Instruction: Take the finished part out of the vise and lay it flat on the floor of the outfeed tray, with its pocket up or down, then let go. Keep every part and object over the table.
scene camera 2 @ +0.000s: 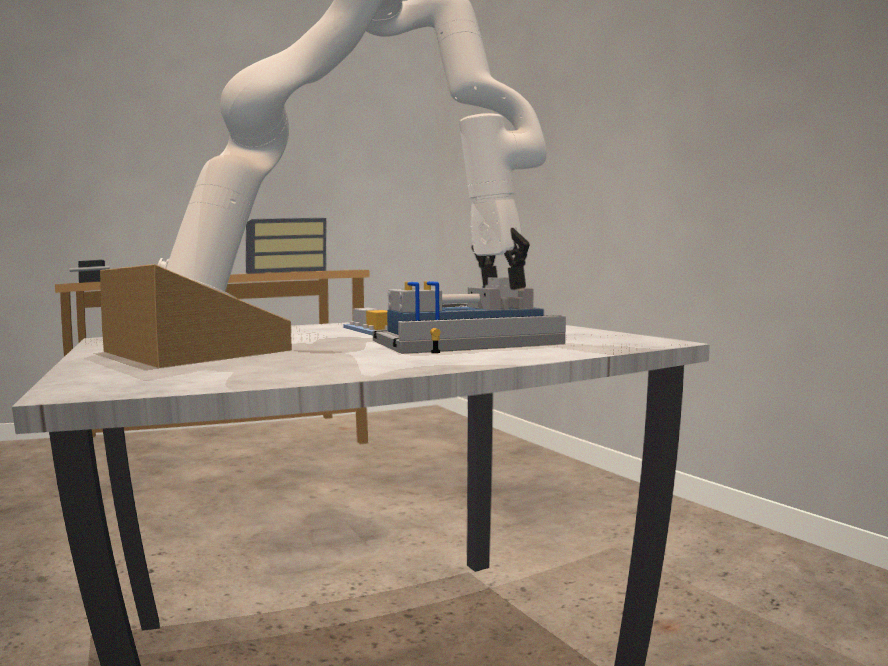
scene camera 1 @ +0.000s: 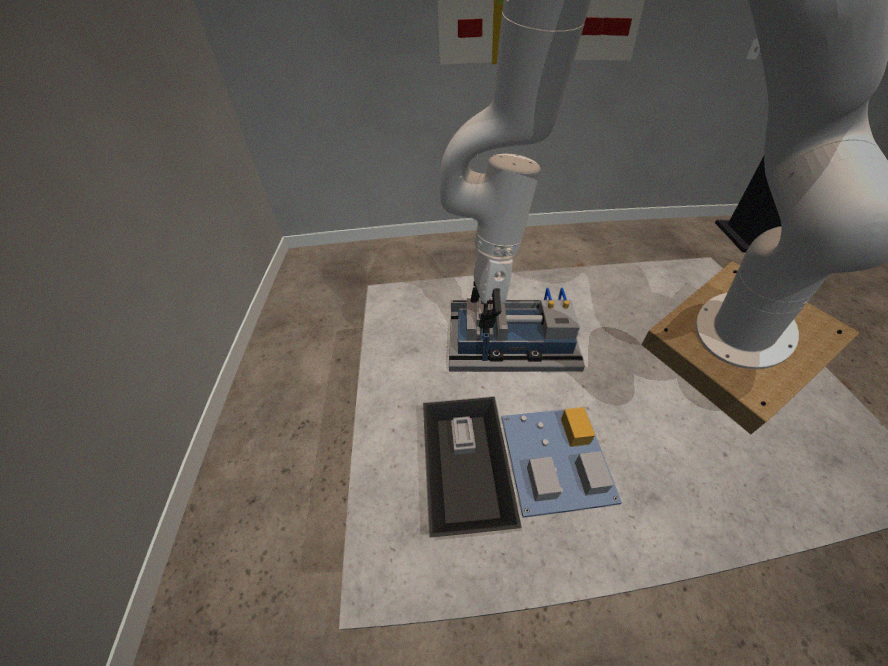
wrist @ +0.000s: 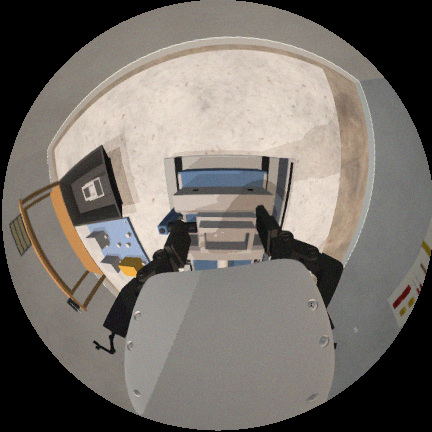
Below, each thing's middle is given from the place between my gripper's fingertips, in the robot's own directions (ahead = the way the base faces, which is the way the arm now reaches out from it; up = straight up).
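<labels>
There is a yellow block (scene camera 1: pixel 578 429) 190 mm behind my hand, 230 mm to the left of it and 70 mm below it. As for the vise end block (scene camera 2: pixel 408 302), my gripper is 20 mm above it, 10 mm to the left of it and 170 mm past it.
</labels>
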